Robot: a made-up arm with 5 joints. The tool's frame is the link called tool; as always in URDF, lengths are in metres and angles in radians. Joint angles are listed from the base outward. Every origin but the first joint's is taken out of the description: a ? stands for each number. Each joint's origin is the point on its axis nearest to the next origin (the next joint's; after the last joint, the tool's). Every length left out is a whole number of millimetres.
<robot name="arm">
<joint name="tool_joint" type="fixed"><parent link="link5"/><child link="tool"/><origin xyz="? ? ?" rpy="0 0 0"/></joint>
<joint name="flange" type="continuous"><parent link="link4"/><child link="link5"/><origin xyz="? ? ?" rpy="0 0 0"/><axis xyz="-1 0 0"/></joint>
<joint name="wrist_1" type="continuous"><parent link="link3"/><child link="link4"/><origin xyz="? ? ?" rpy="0 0 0"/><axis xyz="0 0 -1"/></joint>
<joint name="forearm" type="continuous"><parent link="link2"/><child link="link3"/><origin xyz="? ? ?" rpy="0 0 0"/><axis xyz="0 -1 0"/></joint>
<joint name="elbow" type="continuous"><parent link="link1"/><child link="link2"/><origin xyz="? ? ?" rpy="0 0 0"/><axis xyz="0 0 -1"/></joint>
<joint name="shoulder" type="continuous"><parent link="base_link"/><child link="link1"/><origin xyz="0.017 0 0.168" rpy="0 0 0"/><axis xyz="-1 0 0"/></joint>
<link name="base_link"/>
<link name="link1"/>
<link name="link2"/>
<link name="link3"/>
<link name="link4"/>
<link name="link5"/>
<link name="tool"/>
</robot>
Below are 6 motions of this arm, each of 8 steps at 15 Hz.
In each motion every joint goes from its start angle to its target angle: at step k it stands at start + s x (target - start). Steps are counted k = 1, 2, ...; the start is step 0. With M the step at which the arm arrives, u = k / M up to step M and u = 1 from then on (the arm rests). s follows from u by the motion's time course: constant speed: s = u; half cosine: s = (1 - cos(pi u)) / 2; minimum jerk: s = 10 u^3 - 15 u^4 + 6 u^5.
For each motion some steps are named. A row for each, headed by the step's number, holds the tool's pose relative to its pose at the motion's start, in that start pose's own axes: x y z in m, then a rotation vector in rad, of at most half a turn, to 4 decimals.
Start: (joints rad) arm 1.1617 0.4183 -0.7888 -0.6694 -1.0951
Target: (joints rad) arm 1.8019 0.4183 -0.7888 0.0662 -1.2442
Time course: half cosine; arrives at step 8
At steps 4, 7, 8:
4: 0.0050 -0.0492 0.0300 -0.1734 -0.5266 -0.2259
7: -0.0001 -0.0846 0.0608 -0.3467 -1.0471 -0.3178
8: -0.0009 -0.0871 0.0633 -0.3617 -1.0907 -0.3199

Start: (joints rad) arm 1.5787 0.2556 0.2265 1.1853 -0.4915
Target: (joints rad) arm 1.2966 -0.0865 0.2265 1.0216 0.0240
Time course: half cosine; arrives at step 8
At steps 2, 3, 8:
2: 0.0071 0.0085 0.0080 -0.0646 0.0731 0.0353
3: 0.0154 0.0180 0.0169 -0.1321 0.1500 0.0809
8: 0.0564 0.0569 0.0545 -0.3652 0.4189 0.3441

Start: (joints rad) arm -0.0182 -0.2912 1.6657 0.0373 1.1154
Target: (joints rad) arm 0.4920 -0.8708 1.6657 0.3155 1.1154
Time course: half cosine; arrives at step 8
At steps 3, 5, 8:
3: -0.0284 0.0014 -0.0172 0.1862 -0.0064 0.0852
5: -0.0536 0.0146 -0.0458 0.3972 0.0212 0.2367
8: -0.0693 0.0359 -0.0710 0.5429 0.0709 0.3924

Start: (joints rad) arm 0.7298 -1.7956 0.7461 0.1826 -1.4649
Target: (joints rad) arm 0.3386 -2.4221 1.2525 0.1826 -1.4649
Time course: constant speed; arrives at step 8
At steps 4, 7, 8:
4: -0.0640 0.1318 0.0154 0.2689 0.2156 0.4161
7: -0.1248 0.1990 0.0543 0.4874 0.3811 0.7019
8: -0.1441 0.2148 0.0712 0.5639 0.4377 0.7899

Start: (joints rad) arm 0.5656 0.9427 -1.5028 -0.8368 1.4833
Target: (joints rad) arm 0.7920 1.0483 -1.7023 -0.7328 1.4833
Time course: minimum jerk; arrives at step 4
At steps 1, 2, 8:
1: 0.0018 0.0000 -0.0094 0.0080 0.0244 -0.0086
2: 0.0076 -0.0010 -0.0449 0.0401 0.1137 -0.0431
8: 0.0123 -0.0047 -0.0887 0.0835 0.2165 -0.0899

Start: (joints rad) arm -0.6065 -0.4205 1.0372 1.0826 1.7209
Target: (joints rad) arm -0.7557 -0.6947 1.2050 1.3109 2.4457
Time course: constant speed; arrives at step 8
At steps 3, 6, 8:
3: 0.0242 -0.0203 -0.0177 -0.1427 0.0581 0.0848
6: 0.0503 -0.0348 -0.0396 -0.2853 0.0925 0.1932
8: 0.0681 -0.0409 -0.0562 -0.3797 0.0984 0.2760

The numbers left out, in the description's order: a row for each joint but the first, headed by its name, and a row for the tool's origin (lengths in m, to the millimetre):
tool: 0 -0.04 0.017
flange: 0.032 -0.002 0
wrist_1: 0.222 0 0.176
forearm: -0.033 0.033 0
elbow: 0 0.256 0.036

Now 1 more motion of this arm.
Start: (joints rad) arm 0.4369 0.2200 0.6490 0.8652 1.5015
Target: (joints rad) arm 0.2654 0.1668 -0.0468 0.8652 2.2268
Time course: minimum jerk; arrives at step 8
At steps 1, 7, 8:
1: 0.0027 0.0027 0.0020 -0.0189 0.0015 0.0096
7: 0.0811 0.2131 0.0618 -1.1206 -0.1778 0.6021
8: 0.0809 0.2168 0.0618 -1.1379 -0.1856 0.6115

